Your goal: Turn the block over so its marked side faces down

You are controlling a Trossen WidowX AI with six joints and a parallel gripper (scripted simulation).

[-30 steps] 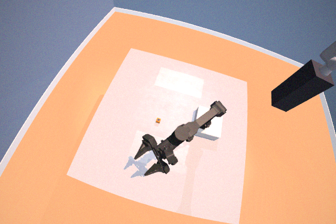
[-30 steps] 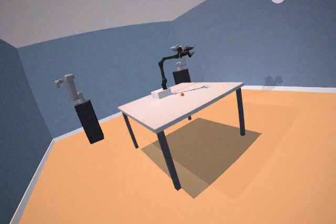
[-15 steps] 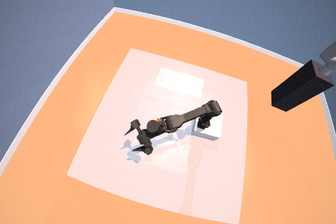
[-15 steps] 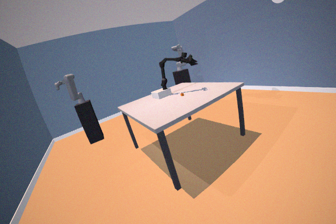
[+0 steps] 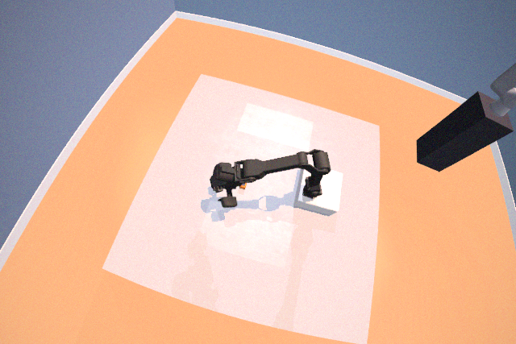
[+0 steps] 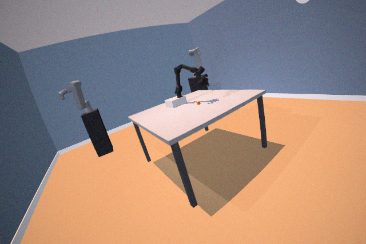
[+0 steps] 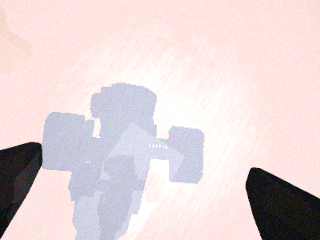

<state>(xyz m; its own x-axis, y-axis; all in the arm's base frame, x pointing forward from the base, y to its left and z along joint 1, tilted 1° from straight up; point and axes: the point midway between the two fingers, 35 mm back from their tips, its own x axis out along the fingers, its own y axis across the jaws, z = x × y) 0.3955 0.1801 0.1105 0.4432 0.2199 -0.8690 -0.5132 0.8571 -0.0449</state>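
Now: the block 80 mm behind my gripper tip, 120 mm to the right of it and 160 mm below it.
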